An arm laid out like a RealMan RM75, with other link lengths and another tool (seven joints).
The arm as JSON. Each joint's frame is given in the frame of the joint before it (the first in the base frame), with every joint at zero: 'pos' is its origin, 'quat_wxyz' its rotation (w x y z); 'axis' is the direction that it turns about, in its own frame. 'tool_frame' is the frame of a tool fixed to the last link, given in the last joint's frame.
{
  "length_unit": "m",
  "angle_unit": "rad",
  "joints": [
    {
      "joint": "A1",
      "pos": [
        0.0,
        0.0,
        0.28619
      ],
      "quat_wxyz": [
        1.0,
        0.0,
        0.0,
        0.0
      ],
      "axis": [
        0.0,
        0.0,
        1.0
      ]
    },
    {
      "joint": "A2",
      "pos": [
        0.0,
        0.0,
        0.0
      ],
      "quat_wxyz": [
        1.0,
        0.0,
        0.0,
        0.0
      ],
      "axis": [
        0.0,
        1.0,
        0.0
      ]
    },
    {
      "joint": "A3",
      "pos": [
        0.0,
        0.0,
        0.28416
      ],
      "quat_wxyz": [
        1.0,
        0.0,
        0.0,
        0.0
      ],
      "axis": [
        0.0,
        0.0,
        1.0
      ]
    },
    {
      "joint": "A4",
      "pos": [
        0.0,
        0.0,
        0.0
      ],
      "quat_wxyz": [
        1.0,
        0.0,
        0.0,
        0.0
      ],
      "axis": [
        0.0,
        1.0,
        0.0
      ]
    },
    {
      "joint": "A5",
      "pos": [
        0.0,
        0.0,
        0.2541
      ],
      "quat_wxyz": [
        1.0,
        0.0,
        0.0,
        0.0
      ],
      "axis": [
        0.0,
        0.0,
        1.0
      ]
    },
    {
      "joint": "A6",
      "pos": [
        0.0,
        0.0,
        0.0
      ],
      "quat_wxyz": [
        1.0,
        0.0,
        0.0,
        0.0
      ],
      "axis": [
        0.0,
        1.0,
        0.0
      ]
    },
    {
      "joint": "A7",
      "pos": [
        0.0,
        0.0,
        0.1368
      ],
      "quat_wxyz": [
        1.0,
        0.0,
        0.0,
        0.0
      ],
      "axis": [
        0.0,
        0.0,
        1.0
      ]
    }
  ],
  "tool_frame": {
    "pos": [
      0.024,
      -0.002,
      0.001
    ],
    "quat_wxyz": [
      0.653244,
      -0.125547,
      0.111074,
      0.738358
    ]
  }
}
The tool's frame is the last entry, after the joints.
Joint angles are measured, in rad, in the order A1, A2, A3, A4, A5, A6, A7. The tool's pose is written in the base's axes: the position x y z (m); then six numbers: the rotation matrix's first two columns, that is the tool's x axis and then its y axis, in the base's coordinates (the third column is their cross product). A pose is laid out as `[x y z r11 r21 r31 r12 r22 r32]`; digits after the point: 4 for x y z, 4 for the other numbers.
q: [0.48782, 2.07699, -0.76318, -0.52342, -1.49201, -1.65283, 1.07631]
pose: [0.3040 0.3693 0.0301 -0.1761 -0.9842 0.0187 -0.5439 0.1131 0.8315]
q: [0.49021, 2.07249, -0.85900, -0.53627, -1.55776, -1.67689, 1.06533]
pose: [0.2989 0.3596 0.0135 -0.0935 -0.9892 0.1130 -0.6292 0.1467 0.7633]
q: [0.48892, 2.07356, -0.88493, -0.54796, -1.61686, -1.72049, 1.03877]
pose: [0.2975 0.3502 0.0071 -0.0255 -0.9864 0.1621 -0.6742 0.1367 0.7258]
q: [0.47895, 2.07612, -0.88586, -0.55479, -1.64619, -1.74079, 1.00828]
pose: [0.3005 0.3440 0.0053 0.0044 -0.9859 0.1671 -0.6930 0.1175 0.7113]
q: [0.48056, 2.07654, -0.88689, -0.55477, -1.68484, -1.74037, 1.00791]
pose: [0.3032 0.3414 0.0020 0.0055 -0.9816 0.1911 -0.7151 0.1297 0.6869]
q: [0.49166, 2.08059, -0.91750, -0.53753, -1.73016, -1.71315, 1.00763]
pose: [0.3048 0.3385 -0.0107 -0.0022 -0.9712 0.2384 -0.7508 0.1591 0.6411]
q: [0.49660, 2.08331, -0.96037, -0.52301, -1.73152, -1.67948, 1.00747]
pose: [0.3050 0.3373 -0.0210 -0.0130 -0.9651 0.2614 -0.7696 0.1766 0.6137]
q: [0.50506, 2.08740, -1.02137, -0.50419, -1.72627, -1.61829, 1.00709]
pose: [0.3056 0.3376 -0.0349 -0.0344 -0.9596 0.2792 -0.7966 0.1950 0.5722]
